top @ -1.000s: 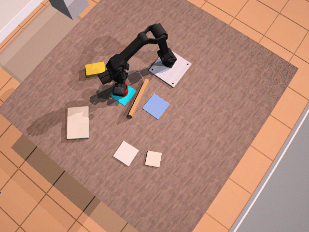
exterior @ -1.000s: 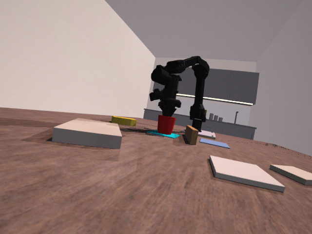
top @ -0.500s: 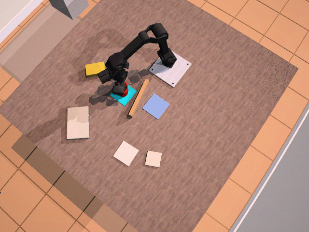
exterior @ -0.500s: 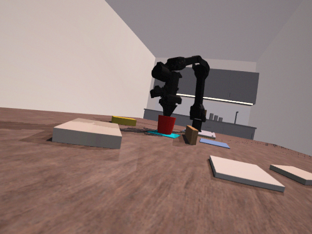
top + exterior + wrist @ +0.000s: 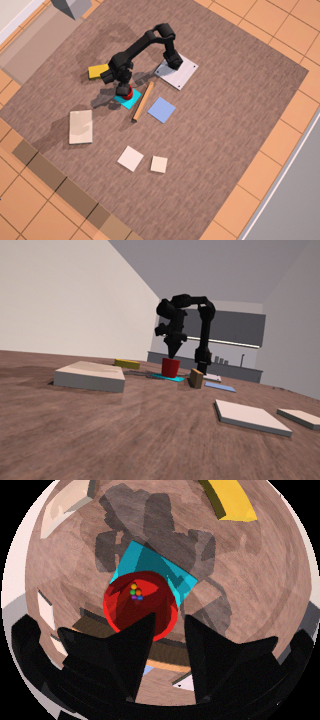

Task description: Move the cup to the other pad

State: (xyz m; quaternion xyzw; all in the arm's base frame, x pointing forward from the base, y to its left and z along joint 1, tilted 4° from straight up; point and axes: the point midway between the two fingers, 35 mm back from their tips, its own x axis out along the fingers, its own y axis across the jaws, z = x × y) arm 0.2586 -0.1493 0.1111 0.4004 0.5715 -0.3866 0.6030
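Now: the red cup 4 cm below my gripper tip, 3 cm ahead of it and 1 cm to the left of it. The rest, counted from my gripper tip: teal pad: 9 cm below, 3 cm ahead, 1 cm to the left; wooden bar: 11 cm to the left, 6 cm below, 2 cm ahead; yellow block: 21 cm to the right, 6 cm below, 1 cm behind.
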